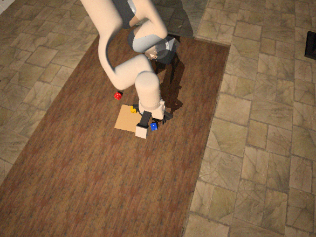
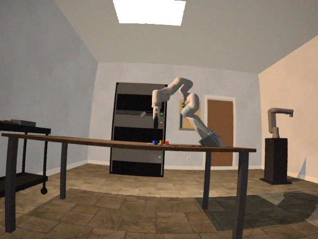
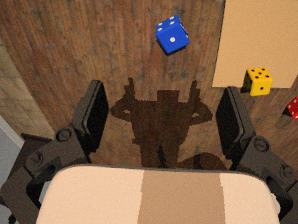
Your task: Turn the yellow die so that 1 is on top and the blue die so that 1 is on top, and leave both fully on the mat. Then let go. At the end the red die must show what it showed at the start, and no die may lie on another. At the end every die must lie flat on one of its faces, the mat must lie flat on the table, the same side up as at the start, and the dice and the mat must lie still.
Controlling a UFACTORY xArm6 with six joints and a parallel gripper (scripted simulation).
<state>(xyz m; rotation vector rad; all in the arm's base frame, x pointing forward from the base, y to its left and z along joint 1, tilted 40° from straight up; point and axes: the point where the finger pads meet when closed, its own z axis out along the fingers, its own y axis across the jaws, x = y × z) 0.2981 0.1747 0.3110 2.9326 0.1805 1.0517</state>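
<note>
The blue die lies 120 mm below my hand and 10 mm to the right of it. From my hand the other things lie so: yellow die 150 mm to the right, 120 mm below, 40 mm behind; then red die 270 mm to the right, 120 mm below, 80 mm behind; then tan mat 140 mm to the right, 130 mm below.
</note>
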